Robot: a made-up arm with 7 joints.
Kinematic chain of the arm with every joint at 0, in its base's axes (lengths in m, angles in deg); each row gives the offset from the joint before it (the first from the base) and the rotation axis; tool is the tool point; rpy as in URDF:
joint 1: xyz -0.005 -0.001 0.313 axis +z
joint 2: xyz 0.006 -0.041 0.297 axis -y
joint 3: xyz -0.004 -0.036 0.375 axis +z
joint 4: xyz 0 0.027 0.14 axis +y
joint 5: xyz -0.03 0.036 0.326 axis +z
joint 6: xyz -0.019 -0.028 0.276 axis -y
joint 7: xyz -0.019 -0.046 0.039 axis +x
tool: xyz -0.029 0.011 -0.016 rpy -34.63 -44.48 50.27
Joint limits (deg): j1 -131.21..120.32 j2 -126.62..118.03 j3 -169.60..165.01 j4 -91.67..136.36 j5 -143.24..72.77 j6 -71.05..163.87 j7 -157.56..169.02
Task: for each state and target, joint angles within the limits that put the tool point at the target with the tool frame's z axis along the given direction. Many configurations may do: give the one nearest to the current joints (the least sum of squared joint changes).
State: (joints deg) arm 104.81 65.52 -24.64 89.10 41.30 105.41 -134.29
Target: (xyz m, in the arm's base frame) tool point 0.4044 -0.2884 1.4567 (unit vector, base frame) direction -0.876 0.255 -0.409
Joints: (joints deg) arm 104.90 45.37 -30.57 51.37 31.80 105.65 -138.10
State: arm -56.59 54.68 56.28 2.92 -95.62 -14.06 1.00
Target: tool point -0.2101 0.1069 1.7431 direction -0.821 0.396 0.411
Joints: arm -39.81 5.82 72.61 8.70 -75.63 4.65 26.43
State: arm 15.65 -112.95 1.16 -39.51 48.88 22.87 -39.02
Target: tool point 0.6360 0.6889 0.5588 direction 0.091 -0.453 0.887
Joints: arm 42.81 -126.62 -20.22 -61.95 50.88 32.27 -36.23
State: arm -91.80 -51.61 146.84 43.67 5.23 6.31 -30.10
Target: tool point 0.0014 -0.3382 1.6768 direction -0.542 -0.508 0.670
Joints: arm -97.05 -27.92 150.06 31.90 -4.31 1.24 -33.39
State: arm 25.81 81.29 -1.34 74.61 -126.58 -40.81 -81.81
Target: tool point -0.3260 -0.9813 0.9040 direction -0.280 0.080 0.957
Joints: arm 73.21 100.99 -2.75 56.38 -104.71 -39.05 -76.88
